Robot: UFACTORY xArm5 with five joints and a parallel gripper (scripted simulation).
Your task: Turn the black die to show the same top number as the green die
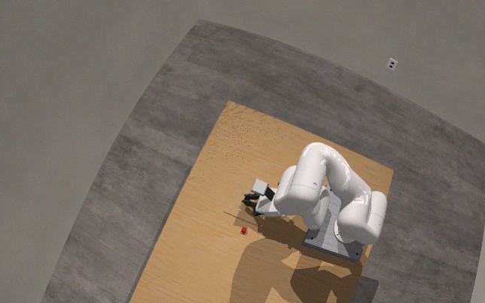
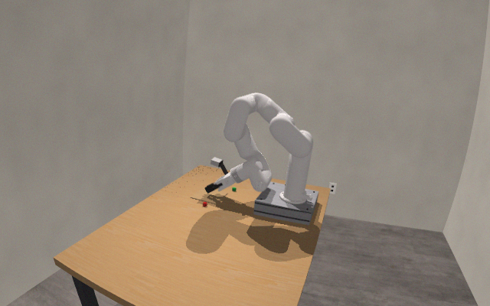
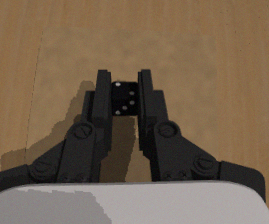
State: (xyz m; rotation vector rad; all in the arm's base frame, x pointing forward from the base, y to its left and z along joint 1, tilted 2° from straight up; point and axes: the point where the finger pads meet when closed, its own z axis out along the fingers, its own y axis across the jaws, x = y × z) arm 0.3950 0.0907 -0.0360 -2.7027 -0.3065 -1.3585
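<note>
The black die lies 1 cm ahead of my hand and 1 cm below it. Also, from my hand: tan mat (4 cm below); then red die (4 cm behind, 11 cm to the left, 3 cm below); then green die (6 cm behind, 13 cm to the right, 3 cm below).
</note>
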